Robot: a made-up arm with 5 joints.
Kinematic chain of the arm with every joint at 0, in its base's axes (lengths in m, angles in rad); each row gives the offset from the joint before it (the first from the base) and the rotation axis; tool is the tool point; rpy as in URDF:
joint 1: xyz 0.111 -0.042 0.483 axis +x
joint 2: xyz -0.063 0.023 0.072 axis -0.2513 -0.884 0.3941
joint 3: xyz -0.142 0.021 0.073 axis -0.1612 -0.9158 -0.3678
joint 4: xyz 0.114 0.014 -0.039 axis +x
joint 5: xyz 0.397 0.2 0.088 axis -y
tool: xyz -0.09 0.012 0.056 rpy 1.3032 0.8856 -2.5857
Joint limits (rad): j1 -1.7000..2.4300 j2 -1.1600..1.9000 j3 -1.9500..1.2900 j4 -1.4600..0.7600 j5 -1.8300..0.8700
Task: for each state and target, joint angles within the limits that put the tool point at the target. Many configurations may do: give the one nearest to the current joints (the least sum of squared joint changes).
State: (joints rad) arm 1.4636 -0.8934 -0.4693 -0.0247 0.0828
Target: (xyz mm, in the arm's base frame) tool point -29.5 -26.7 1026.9
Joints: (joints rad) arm 1.4028 -0.7684 -1.3960 -0.6434 -0.0677
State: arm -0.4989 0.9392 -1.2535 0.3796 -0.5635
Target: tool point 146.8 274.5 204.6
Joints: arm -0.4705 0.9373 -1.3365 0.3178 -0.2449
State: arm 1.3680 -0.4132 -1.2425 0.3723 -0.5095
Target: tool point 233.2 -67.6 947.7
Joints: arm 1.8574 -0.3033 -1.0677 -0.0183 -0.9835
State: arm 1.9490 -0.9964 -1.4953 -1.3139 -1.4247
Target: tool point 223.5 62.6 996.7
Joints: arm 1.7753 -0.5948 -0.7679 -0.6025 -1.7563
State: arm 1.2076 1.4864 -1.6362 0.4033 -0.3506
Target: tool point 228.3 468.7 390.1
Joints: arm 0.7753 1.8493 -1.9500 -0.0589 -0.9210
